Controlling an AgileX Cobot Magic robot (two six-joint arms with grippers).
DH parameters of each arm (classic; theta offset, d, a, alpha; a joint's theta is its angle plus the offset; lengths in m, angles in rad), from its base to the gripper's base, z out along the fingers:
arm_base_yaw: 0 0.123 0 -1.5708
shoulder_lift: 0.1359 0 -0.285 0
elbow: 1.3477 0 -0.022 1.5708
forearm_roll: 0 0.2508 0 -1.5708
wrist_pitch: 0 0 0.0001 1.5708
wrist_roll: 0 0.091 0 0
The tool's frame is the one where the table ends.
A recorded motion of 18 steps. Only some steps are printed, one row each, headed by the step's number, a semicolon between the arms.
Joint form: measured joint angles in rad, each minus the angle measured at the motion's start. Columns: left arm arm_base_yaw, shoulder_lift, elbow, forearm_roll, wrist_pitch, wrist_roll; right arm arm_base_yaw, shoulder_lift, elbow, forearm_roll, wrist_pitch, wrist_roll.
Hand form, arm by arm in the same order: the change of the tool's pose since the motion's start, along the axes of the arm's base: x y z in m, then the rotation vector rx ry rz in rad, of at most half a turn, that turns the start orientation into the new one. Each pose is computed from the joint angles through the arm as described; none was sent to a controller.
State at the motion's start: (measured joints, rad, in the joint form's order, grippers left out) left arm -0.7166 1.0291 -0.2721 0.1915 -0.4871 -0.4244; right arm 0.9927 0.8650 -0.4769 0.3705 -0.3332 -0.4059
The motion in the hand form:
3: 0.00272 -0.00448 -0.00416 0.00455 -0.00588 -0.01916; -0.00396 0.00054 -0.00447 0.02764 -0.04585 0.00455
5: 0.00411 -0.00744 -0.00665 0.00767 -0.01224 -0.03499; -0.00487 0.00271 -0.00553 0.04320 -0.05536 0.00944
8: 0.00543 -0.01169 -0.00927 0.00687 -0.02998 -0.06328; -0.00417 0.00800 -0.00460 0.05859 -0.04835 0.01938
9: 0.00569 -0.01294 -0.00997 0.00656 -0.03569 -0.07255; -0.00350 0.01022 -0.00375 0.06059 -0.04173 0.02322
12: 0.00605 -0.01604 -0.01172 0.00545 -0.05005 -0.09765; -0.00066 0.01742 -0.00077 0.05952 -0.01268 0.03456
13: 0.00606 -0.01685 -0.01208 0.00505 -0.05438 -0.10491; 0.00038 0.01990 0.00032 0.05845 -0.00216 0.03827
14: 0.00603 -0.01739 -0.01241 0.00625 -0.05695 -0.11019; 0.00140 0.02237 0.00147 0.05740 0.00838 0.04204
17: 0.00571 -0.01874 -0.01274 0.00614 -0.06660 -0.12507; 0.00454 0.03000 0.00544 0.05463 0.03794 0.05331
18: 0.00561 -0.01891 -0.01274 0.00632 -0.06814 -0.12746; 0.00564 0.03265 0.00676 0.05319 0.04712 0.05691
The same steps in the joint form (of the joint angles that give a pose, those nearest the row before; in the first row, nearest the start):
3: -0.0001 0.0423 -0.0001 0.0197 -0.0447 -0.0022; 0.0345 0.0029 0.0359 -0.0072 -0.0938 -0.0067
5: -0.0004 0.0683 -0.0003 0.0365 -0.0742 -0.0041; 0.0501 0.0137 0.0429 -0.0110 -0.1310 0.0011
8: -0.0004 0.1025 -0.0002 0.0657 -0.1242 -0.0063; 0.0627 0.0374 0.0326 -0.0185 -0.1516 0.0245
9: -0.0004 0.1121 -0.0002 0.0753 -0.1388 -0.0070; 0.0647 0.0466 0.0244 -0.0204 -0.1494 0.0327
12: -0.0004 0.1352 0.0000 0.1012 -0.1755 -0.0096; 0.0659 0.0755 -0.0074 -0.0245 -0.1257 0.0581
13: -0.0004 0.1407 0.0000 0.1088 -0.1851 -0.0103; 0.0659 0.0852 -0.0190 -0.0256 -0.1158 0.0665
14: -0.0004 0.1443 -0.0001 0.1147 -0.1901 -0.0107; 0.0659 0.0947 -0.0309 -0.0267 -0.1054 0.0748
17: -0.0004 0.1519 -0.0001 0.1308 -0.2061 -0.0120; 0.0659 0.1236 -0.0687 -0.0306 -0.0742 0.0989
18: -0.0004 0.1525 -0.0001 0.1336 -0.2079 -0.0124; 0.0659 0.1337 -0.0816 -0.0319 -0.0640 0.1060

